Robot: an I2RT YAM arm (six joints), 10 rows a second.
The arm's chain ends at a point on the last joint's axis. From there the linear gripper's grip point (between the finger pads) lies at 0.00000 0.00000 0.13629 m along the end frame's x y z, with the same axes.
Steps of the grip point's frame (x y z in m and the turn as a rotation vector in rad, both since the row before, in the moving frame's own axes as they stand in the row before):
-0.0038 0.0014 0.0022 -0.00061 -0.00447 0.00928
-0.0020 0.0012 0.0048 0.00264 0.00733 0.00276
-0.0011 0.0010 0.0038 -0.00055 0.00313 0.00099
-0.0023 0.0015 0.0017 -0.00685 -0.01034 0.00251
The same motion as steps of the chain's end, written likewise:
-0.0032 0.0013 0.0022 -0.00061 -0.00447 0.00928
-0.0030 0.0016 0.0048 0.00264 0.00733 0.00276
-0.0015 0.0009 0.0038 -0.00055 0.00313 0.00099
-0.0009 0.0006 0.0017 -0.00685 -0.01034 0.00251

